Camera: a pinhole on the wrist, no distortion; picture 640 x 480 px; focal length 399.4 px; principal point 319.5 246.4 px. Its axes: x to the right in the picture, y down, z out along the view. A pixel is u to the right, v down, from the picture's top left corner.
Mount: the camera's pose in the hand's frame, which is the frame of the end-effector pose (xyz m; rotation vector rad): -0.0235 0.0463 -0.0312 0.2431 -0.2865 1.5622
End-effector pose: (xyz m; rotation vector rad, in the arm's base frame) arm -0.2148 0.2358 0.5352 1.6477 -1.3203 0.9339
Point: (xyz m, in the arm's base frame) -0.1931 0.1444 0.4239
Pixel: 287 324
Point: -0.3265 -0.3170 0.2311
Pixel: 525 275
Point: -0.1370 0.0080 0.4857
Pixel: 307 122
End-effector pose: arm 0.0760 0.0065 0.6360 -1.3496 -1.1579 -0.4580
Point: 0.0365 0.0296 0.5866
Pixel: 229 357
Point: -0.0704 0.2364 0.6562
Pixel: 294 162
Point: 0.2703 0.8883 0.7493
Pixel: outside the picture
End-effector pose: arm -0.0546 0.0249 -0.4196 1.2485 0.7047 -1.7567
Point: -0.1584 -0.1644 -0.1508
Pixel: 410 425
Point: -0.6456 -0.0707 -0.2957
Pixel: 78 223
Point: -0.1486 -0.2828 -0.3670
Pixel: 488 128
